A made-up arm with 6 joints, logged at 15 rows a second.
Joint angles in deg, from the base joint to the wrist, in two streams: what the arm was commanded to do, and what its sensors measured. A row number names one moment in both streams.
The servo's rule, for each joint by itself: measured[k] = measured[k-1] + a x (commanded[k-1-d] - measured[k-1]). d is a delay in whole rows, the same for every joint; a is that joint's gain. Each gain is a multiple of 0.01, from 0.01 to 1. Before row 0 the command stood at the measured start. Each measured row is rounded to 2 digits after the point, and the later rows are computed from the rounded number. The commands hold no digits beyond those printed.
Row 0, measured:
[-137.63 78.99 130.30 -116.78 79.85 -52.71]
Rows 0 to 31, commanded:
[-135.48 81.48 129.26 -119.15 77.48 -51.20]
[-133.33 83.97 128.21 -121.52 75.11 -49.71]
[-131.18 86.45 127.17 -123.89 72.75 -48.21]
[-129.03 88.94 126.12 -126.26 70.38 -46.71]
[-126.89 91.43 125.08 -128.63 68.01 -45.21]
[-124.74 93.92 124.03 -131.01 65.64 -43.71]
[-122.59 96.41 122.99 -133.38 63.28 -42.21]
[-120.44 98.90 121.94 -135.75 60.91 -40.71]
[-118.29 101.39 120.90 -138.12 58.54 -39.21]
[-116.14 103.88 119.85 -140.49 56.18 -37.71]
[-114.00 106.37 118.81 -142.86 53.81 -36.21]
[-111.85 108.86 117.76 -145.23 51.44 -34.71]
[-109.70 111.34 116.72 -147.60 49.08 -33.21]
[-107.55 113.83 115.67 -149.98 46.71 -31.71]
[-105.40 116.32 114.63 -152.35 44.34 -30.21]
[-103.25 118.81 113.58 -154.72 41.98 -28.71]
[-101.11 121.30 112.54 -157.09 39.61 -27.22]
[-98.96 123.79 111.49 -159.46 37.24 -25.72]
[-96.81 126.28 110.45 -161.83 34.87 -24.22]
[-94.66 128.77 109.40 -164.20 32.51 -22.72]
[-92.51 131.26 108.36 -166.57 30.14 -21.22]
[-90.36 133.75 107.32 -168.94 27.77 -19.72]
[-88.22 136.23 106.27 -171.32 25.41 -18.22]
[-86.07 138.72 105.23 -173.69 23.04 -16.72]
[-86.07 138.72 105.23 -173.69 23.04 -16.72]
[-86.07 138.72 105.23 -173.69 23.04 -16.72]
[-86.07 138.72 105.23 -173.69 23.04 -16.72]
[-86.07 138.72 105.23 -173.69 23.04 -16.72]
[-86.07 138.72 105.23 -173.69 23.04 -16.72]
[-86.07 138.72 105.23 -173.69 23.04 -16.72]
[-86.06 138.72 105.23 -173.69 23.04 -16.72]
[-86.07 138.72 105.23 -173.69 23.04 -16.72]
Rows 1 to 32, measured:
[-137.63 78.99 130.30 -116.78 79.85 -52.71]
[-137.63 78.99 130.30 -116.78 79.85 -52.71]
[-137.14 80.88 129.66 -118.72 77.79 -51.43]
[-136.26 83.23 128.76 -121.02 75.46 -49.97]
[-135.09 85.68 127.77 -123.37 73.10 -48.47]
[-133.70 88.16 126.75 -125.74 70.73 -46.97]
[-132.13 90.65 125.71 -128.11 68.36 -45.47]
[-130.43 93.14 124.67 -130.49 65.99 -43.97]
[-128.63 95.63 123.63 -132.86 63.63 -42.47]
[-126.75 98.12 122.58 -135.23 61.26 -40.97]
[-124.80 100.61 121.54 -137.60 58.89 -39.47]
[-122.81 103.10 120.49 -139.97 56.53 -37.97]
[-120.78 105.59 119.45 -142.34 54.16 -36.47]
[-118.73 108.08 118.40 -144.71 51.79 -34.97]
[-116.65 110.56 117.36 -147.08 49.43 -33.47]
[-114.56 113.05 116.31 -149.46 47.06 -31.97]
[-112.45 115.54 115.27 -151.83 44.69 -30.47]
[-110.33 118.03 114.22 -154.20 42.33 -28.97]
[-108.21 120.52 113.18 -156.57 39.96 -27.48]
[-106.08 123.01 112.13 -158.94 37.59 -25.98]
[-103.95 125.50 111.09 -161.31 35.22 -24.48]
[-101.81 127.99 110.04 -163.68 32.86 -22.98]
[-99.67 130.48 109.00 -166.05 30.49 -21.48]
[-97.53 132.97 107.96 -168.42 28.12 -19.98]
[-95.39 135.45 106.91 -170.80 25.76 -18.48]
[-93.25 137.94 105.87 -173.17 23.39 -16.98]
[-91.60 138.53 105.47 -173.60 23.09 -16.76]
[-90.33 138.67 105.32 -173.67 23.05 -16.73]
[-89.35 138.71 105.26 -173.69 23.04 -16.72]
[-88.60 138.72 105.24 -173.69 23.04 -16.72]
[-88.02 138.72 105.23 -173.69 23.04 -16.72]
[-87.57 138.72 105.23 -173.69 23.04 -16.72]
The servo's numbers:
d 2
a 0.23 0.76 0.62 0.82 0.87 0.85

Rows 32 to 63, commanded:
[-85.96 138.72 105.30 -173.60 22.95 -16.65]
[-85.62 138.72 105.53 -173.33 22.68 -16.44]
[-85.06 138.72 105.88 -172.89 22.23 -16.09]
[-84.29 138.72 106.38 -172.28 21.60 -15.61]
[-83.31 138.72 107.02 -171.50 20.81 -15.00]
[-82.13 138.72 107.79 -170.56 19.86 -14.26]
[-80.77 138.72 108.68 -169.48 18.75 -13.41]
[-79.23 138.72 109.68 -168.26 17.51 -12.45]
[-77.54 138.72 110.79 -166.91 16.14 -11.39]
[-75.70 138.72 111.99 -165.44 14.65 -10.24]
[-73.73 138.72 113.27 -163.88 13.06 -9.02]
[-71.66 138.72 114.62 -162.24 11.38 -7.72]
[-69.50 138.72 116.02 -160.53 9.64 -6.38]
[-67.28 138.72 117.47 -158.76 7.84 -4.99]
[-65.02 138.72 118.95 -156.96 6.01 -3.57]
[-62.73 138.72 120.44 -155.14 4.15 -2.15]
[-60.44 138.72 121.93 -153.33 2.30 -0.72]
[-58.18 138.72 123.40 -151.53 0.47 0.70]
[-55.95 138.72 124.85 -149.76 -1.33 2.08]
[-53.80 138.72 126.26 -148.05 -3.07 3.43]
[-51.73 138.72 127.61 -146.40 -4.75 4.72]
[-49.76 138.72 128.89 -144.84 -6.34 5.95]
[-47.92 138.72 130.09 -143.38 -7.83 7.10]
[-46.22 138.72 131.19 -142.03 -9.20 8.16]
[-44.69 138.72 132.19 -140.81 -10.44 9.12]
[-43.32 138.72 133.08 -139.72 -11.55 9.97]
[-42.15 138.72 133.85 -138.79 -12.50 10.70]
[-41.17 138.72 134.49 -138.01 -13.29 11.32]
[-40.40 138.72 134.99 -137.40 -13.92 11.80]
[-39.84 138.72 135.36 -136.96 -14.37 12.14]
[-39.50 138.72 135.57 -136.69 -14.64 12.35]
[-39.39 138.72 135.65 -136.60 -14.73 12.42]
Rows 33 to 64, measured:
[-87.22 138.72 105.23 -173.69 23.04 -16.72]
[-86.96 138.72 105.23 -173.69 23.04 -16.72]
[-86.73 138.72 105.27 -173.62 22.96 -16.66]
[-86.47 138.72 105.43 -173.38 22.72 -16.47]
[-86.15 138.72 105.71 -172.98 22.29 -16.15]
[-85.72 138.72 106.13 -172.41 21.69 -15.69]
[-85.17 138.72 106.68 -171.66 20.92 -15.10]
[-84.47 138.72 107.37 -170.76 20.00 -14.39]
[-83.62 138.72 108.18 -169.71 18.91 -13.56]
[-82.61 138.72 109.11 -168.52 17.69 -12.62]
[-81.44 138.72 110.15 -167.20 16.34 -11.57]
[-80.12 138.72 111.29 -165.76 14.87 -10.44]
[-78.65 138.72 112.52 -164.22 13.30 -9.23]
[-77.04 138.72 113.82 -162.60 11.63 -7.95]
[-75.31 138.72 115.18 -160.90 9.90 -6.62]
[-73.46 138.72 116.60 -159.15 8.11 -5.23]
[-71.52 138.72 118.06 -157.35 6.28 -3.82]
[-69.50 138.72 119.54 -155.54 4.43 -2.40]
[-67.42 138.72 121.02 -153.73 2.58 -0.97]
[-65.29 138.72 122.50 -151.93 0.74 0.45]
[-63.14 138.72 123.96 -150.15 -1.06 1.84]
[-60.99 138.72 125.39 -148.43 -2.81 3.19]
[-58.86 138.72 126.77 -146.77 -4.50 4.49]
[-56.77 138.72 128.08 -145.19 -6.10 5.73]
[-54.73 138.72 129.33 -143.71 -7.61 6.89]
[-52.77 138.72 130.48 -142.33 -8.99 7.97]
[-50.91 138.72 131.54 -141.08 -10.25 8.95]
[-49.16 138.72 132.49 -139.96 -11.38 9.82]
[-47.55 138.72 133.33 -139.00 -12.35 10.57]
[-46.08 138.72 134.05 -138.19 -13.17 11.21]
[-44.77 138.72 134.63 -137.54 -13.82 11.71]
[-43.64 138.72 135.08 -137.06 -14.30 12.08]

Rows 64 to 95, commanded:
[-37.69 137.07 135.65 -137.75 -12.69 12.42]
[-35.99 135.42 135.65 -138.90 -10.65 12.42]
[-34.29 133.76 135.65 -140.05 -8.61 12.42]
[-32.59 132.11 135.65 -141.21 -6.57 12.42]
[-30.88 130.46 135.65 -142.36 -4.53 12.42]
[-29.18 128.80 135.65 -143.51 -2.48 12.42]
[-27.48 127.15 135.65 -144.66 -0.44 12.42]
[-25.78 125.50 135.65 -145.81 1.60 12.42]
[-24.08 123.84 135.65 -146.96 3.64 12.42]
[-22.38 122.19 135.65 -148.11 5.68 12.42]
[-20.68 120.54 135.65 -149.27 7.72 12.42]
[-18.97 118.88 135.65 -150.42 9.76 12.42]
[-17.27 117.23 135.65 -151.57 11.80 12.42]
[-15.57 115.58 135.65 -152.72 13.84 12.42]
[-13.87 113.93 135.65 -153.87 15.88 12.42]
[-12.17 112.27 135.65 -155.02 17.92 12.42]
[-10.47 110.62 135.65 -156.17 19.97 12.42]
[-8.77 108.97 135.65 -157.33 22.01 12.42]
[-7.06 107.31 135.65 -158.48 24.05 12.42]
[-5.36 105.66 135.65 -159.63 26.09 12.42]
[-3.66 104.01 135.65 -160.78 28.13 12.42]
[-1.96 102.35 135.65 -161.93 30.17 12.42]
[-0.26 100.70 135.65 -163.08 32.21 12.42]
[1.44 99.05 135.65 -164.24 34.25 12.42]
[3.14 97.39 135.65 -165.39 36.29 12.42]
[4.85 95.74 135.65 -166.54 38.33 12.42]
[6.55 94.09 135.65 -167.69 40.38 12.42]
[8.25 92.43 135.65 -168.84 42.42 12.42]
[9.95 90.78 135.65 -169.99 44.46 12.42]
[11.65 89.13 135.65 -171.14 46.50 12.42]
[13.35 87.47 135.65 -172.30 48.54 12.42]
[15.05 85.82 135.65 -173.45 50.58 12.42]
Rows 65 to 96, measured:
[-42.69 138.72 135.38 -136.76 -14.60 12.31]
[-41.93 138.72 135.55 -136.63 -14.71 12.40]
[-40.95 137.47 135.61 -137.55 -12.95 12.42]
[-39.81 135.91 135.63 -138.66 -10.95 12.42]
[-38.54 134.28 135.64 -139.80 -8.91 12.42]
[-37.17 132.63 135.65 -140.96 -6.87 12.42]
[-35.72 130.98 135.65 -142.11 -4.83 12.42]
[-34.22 129.32 135.65 -143.26 -2.79 12.42]
[-32.67 127.67 135.65 -144.41 -0.75 12.42]
[-31.09 126.02 135.65 -145.56 1.29 12.42]
[-29.48 124.36 135.65 -146.71 3.33 12.42]
[-27.85 122.71 135.65 -147.86 5.37 12.42]
[-26.20 121.06 135.65 -149.02 7.41 12.42]
[-24.54 119.40 135.65 -150.17 9.45 12.42]
[-22.87 117.75 135.65 -151.32 11.49 12.42]
[-21.19 116.10 135.65 -152.47 13.53 12.42]
[-19.51 114.45 135.65 -153.62 15.57 12.42]
[-17.82 112.79 135.65 -154.77 17.61 12.42]
[-16.13 111.14 135.65 -155.92 19.66 12.42]
[-14.44 109.49 135.65 -157.08 21.70 12.42]
[-12.74 107.83 135.65 -158.23 23.74 12.42]
[-11.04 106.18 135.65 -159.38 25.78 12.42]
[-9.34 104.53 135.65 -160.53 27.82 12.42]
[-7.64 102.87 135.65 -161.68 29.86 12.42]
[-5.94 101.22 135.65 -162.83 31.90 12.42]
[-4.24 99.57 135.65 -163.99 33.94 12.42]
[-2.54 97.91 135.65 -165.14 35.98 12.42]
[-0.84 96.26 135.65 -166.29 38.02 12.42]
[0.86 94.61 135.65 -167.44 40.07 12.42]
[2.56 92.95 135.65 -168.59 42.11 12.42]
[4.26 91.30 135.65 -169.74 44.15 12.42]
[5.96 89.65 135.65 -170.89 46.19 12.42]

